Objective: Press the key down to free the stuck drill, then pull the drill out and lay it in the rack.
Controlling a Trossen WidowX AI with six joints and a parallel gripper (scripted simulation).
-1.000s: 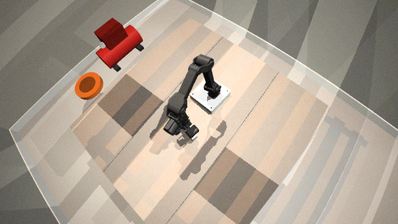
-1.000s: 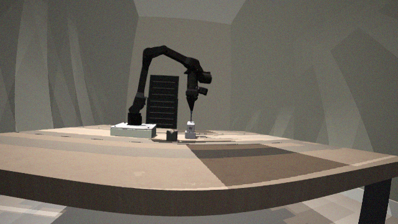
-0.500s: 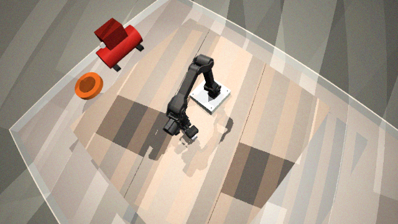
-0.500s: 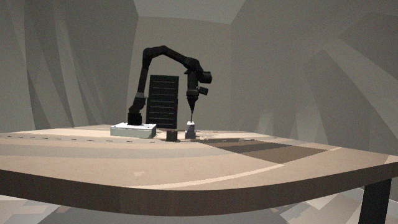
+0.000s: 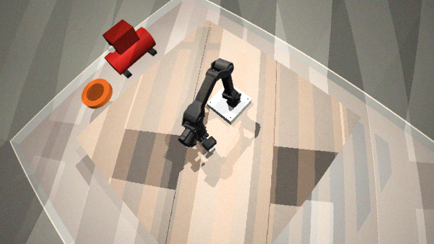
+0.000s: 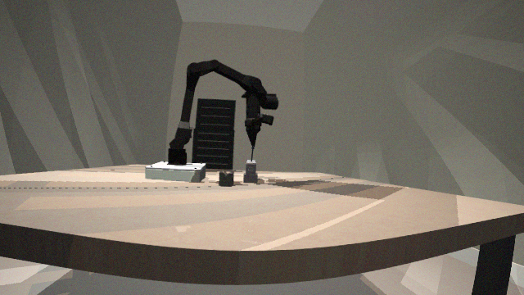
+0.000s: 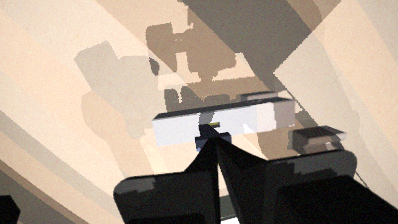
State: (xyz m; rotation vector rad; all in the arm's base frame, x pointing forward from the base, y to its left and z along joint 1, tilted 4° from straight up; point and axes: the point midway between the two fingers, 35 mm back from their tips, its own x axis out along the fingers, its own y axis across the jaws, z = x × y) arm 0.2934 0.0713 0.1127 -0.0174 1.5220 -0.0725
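Now: gripper tip 3 cm above the key. The rest, counted from my gripper tip: rack 19 cm to the right, 11 cm below, 9 cm behind; drill 8 cm below, 5 cm to the right, 1 cm behind.
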